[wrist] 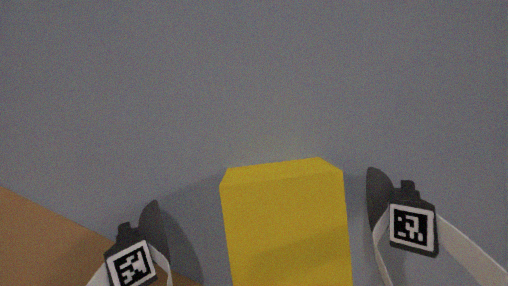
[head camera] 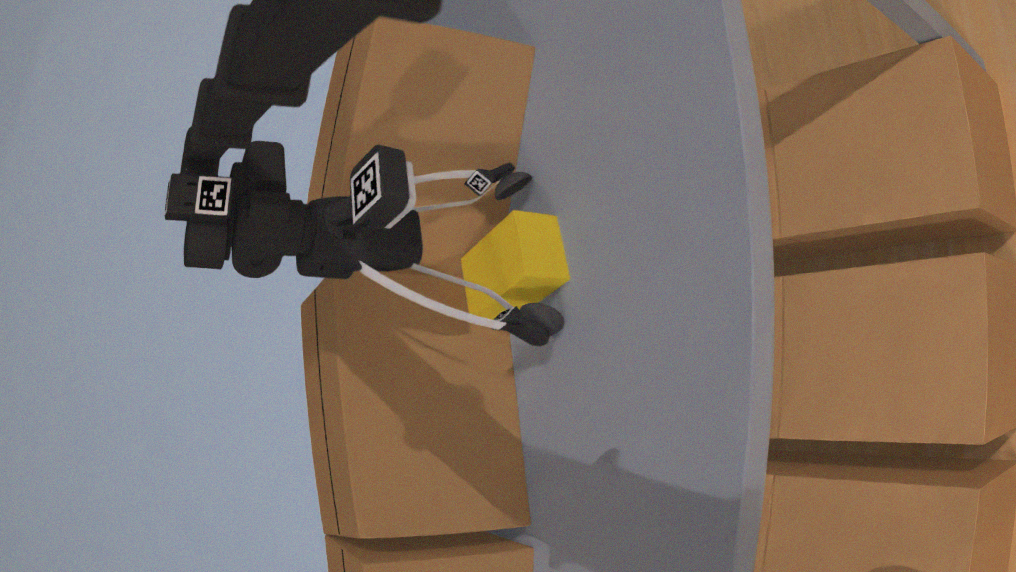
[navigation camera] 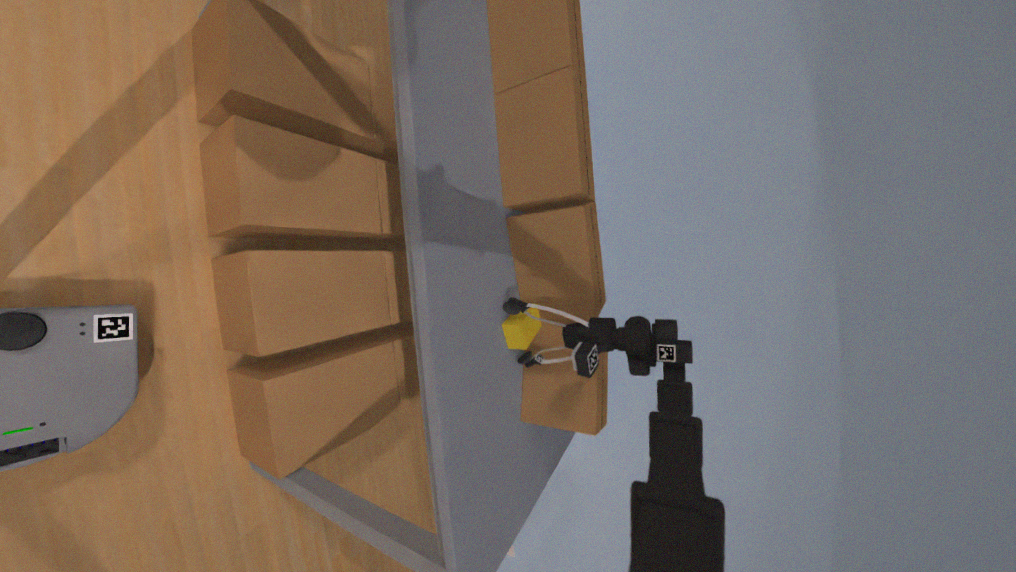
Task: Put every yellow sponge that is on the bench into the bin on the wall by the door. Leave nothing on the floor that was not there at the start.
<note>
In view: the gripper (head camera: 544, 252), a yellow sponge (head camera: 522, 259) and a grey bench (head camera: 645, 421).
The gripper is seen too in the wrist view (wrist: 266, 205) and in the navigation camera view (navigation camera: 511, 333). The grey bench is seen too in the wrist view (wrist: 112, 112) and in the navigation camera view (navigation camera: 487, 469).
</note>
